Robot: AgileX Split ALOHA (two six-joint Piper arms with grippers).
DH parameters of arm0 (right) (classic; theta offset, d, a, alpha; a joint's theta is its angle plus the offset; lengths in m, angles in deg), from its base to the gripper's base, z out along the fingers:
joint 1: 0 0.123 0 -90
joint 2: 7.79 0 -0.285 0
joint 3: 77.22 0 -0.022 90
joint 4: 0 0.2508 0 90
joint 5: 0 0 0.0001 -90
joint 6: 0 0.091 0 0
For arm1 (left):
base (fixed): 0 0 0 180
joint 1: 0 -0.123 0 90
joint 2: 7.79 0 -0.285 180
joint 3: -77.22 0 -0.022 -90
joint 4: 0 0.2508 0 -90
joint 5: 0 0 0.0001 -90
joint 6: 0 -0.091 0 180
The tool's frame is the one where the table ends.
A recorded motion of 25 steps. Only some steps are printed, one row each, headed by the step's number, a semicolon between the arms.
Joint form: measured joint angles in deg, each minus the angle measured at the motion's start. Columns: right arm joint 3, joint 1, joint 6, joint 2, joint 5, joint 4; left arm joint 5, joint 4, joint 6, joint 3, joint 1, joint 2.
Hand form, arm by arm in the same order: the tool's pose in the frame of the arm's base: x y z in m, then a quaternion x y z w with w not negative. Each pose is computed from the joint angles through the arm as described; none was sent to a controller.
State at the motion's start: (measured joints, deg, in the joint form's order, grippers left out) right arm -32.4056 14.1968 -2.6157 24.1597 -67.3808 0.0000; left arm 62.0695 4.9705 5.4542 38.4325 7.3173 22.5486
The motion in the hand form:
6: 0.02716 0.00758 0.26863 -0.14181 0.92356 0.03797 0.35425; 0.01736 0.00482 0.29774 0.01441 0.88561 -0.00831 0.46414
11: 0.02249 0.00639 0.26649 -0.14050 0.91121 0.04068 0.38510; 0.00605 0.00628 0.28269 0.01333 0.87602 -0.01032 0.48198
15: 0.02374 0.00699 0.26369 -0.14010 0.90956 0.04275 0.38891; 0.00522 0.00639 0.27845 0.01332 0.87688 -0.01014 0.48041
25: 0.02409 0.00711 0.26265 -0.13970 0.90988 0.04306 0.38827; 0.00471 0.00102 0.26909 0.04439 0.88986 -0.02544 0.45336
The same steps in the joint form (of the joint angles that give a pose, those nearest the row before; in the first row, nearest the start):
6: 3.24 0.00 -0.66 -8.96 0.16 0.47; 0.36 0.00 0.00 -5.02 0.00 -11.69
11: 4.33 0.00 -0.73 -12.02 2.02 0.47; 0.42 0.00 0.00 -8.25 0.00 -17.31
15: 5.14 0.00 -0.74 -12.23 3.12 0.67; 0.55 0.00 0.00 -9.08 0.00 -18.07
25: 5.38 0.00 -0.69 -12.23 3.29 0.69; 2.57 -3.85 -3.88 -10.39 0.00 -18.16

